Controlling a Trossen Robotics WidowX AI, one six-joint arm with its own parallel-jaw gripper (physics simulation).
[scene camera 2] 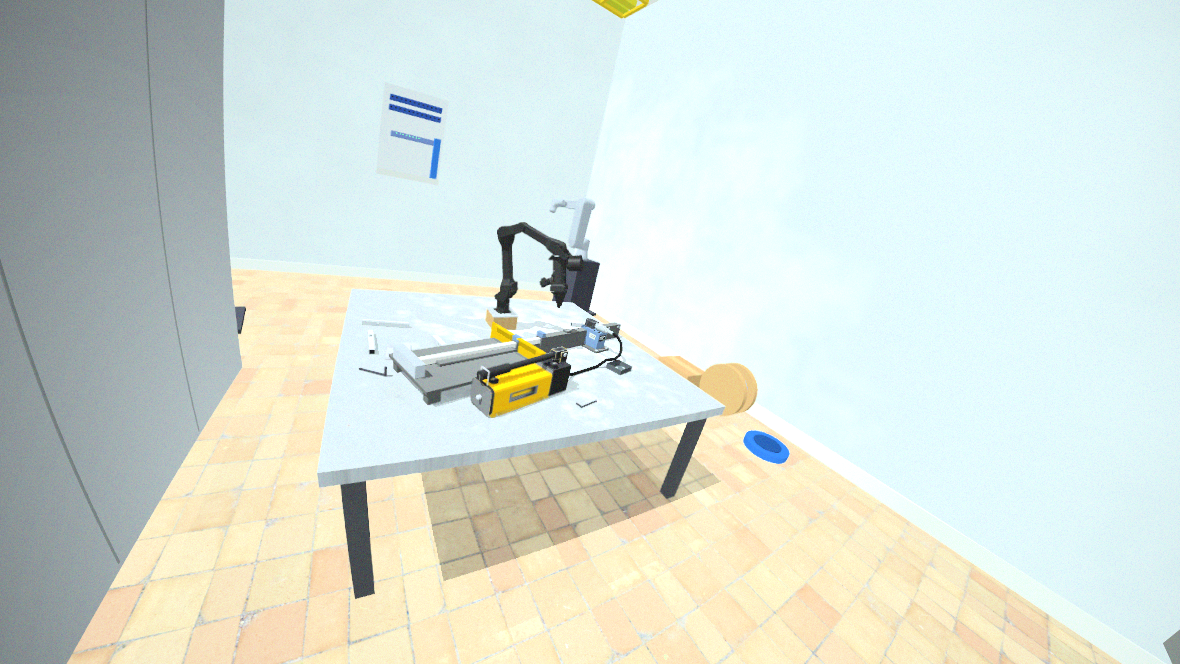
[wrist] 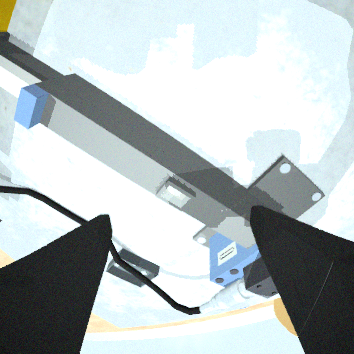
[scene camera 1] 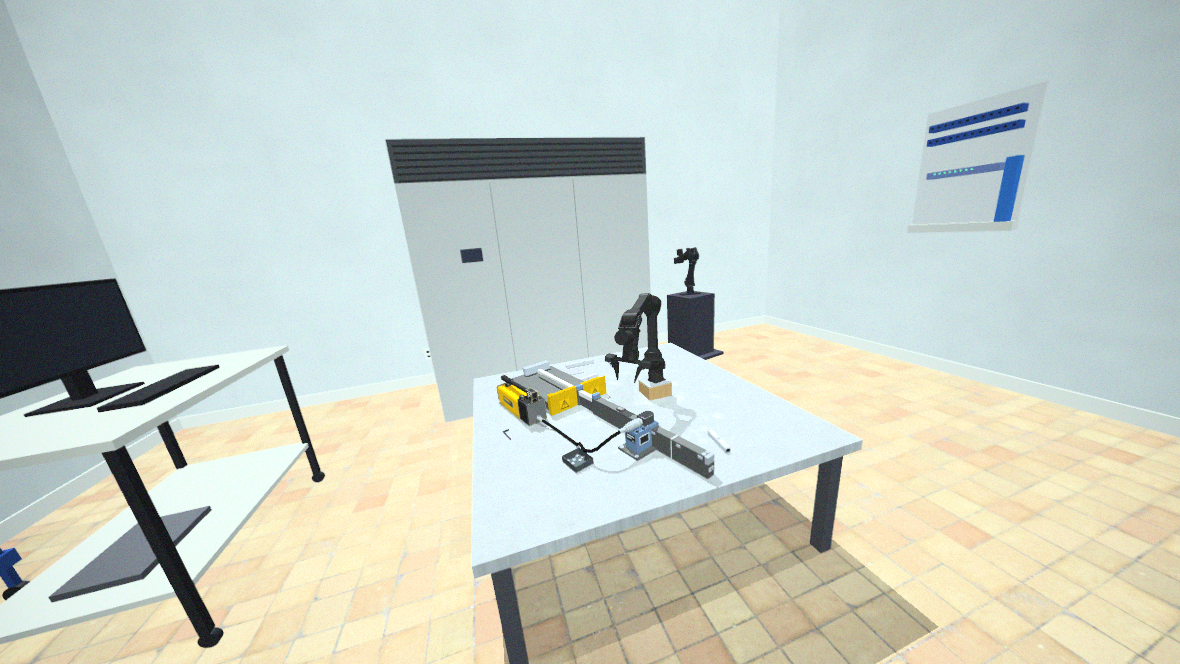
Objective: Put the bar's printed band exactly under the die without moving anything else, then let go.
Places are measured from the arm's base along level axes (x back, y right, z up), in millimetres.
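Pixels of known places: gripper, fingertip midpoint: [scene camera 2: 559,307] [wrist: 180,219] [scene camera 1: 626,381]; arm's base, origin of the base link: [scene camera 2: 502,310] [scene camera 1: 656,379].
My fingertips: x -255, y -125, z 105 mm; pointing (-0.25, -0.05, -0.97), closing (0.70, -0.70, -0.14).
For each thing: its top centre in the pictures, then the offset to it from my fingertips. "pt": a spot on its surface instead. Level surfaces: height alone.
- long dark grey beam, surface spot: [wrist: 135,137] pt dx -43, dy +34, dz -117 mm
- thin pale line, surface spot: [scene camera 1: 671,446] pt dx -30, dy -301, dz -125 mm
- blue device, surface spot: [wrist: 235,256] pt dx -72, dy -154, dz -99 mm
- yellow unit, surface spot: [scene camera 2: 518,393] pt dx -393, dy +429, dz -121 mm
- black cable, surface spot: [wrist: 30,192] pt dx -279, dy +113, dz -162 mm
- small dark box, surface spot: [wrist: 135,268] [scene camera 1: 578,463] [scene camera 2: 620,368] pt dx -306, dy -139, dz -170 mm
- white tube, middle of its top: [scene camera 1: 718,438] dx +165, dy -328, dz -154 mm
- small angled key, middle of its top: [scene camera 2: 586,401] [scene camera 1: 509,433] dx -452, dy +195, dz -168 mm
- table, its level: dz -174 mm
A pale bar [scene camera 1: 564,383] [scene camera 2: 472,353] [wrist: 14,75] lies lengthwise through the yellow plates [scene camera 1: 562,401] toward a long dark grey beam [scene camera 1: 606,405] [scene camera 2: 565,339] [wrist: 135,137]. A thin pale line [scene camera 1: 671,446] crosses the beam near its far end from the plates; I cannot tell whether it is the printed band. A blue device [scene camera 1: 637,439] [scene camera 2: 594,336] [wrist: 235,256] stands against the beam. I cannot identify the die. My gripper [scene camera 1: 626,379] [scene camera 2: 554,295] [wrist: 180,219] is open and empty, above the beam side of the table. In the wrist view its fingertips frame a small pale block [wrist: 176,193] on the beam.
A yellow unit [scene camera 1: 513,402] [scene camera 2: 518,393] stands beside the pale bar's bed. A black cable [wrist: 30,192] runs past a small dark box [scene camera 1: 577,459] [scene camera 2: 618,367] [wrist: 135,268]. A white tube [scene camera 1: 718,441] and a small angled key [scene camera 1: 506,433] [scene camera 2: 585,403] lie on the table [scene camera 1: 528,512].
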